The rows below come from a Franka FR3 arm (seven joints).
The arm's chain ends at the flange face. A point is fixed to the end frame.
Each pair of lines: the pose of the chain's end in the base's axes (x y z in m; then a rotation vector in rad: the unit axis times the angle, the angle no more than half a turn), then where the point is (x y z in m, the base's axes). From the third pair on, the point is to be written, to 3 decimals.
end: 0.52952 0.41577 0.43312 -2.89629 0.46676 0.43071
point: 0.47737 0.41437 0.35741
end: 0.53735 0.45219 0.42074 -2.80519 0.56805 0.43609
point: 0.48484 0.45987 0.34566
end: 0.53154 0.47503 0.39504 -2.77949 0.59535 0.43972
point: 0.479 0.485 0.320
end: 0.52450 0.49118 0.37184 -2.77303 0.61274 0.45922
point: 0.471 0.502 0.298
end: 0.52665 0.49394 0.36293 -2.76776 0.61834 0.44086
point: 0.474 0.505 0.288
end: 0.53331 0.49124 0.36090 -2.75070 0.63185 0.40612
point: 0.483 0.504 0.285
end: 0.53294 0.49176 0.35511 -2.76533 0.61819 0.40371
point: 0.482 0.504 0.279
